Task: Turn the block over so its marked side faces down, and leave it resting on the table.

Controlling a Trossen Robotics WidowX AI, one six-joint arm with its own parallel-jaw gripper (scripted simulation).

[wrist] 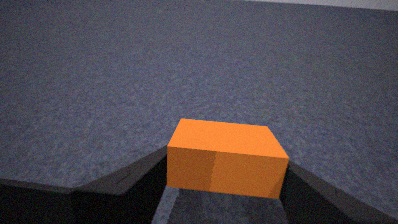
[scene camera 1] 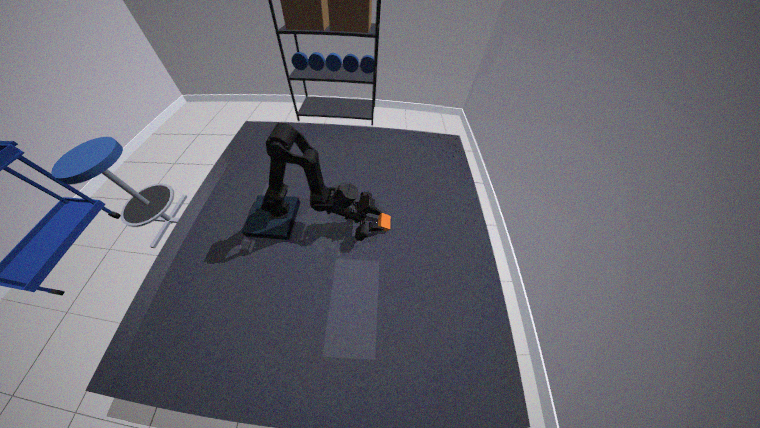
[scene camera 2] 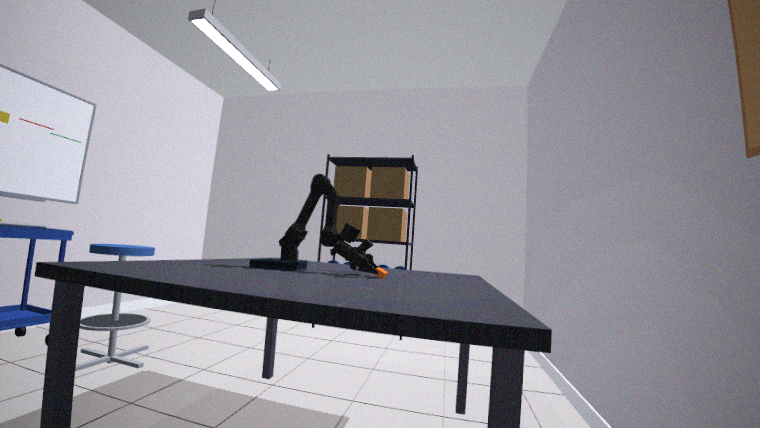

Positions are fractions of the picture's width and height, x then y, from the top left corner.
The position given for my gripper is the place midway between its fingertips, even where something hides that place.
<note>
I see my gripper (scene camera 1: 0.50,0.52) and a block (wrist: 0.58,0.71).
My gripper shows as well in the wrist view (wrist: 0.56,0.70).
</note>
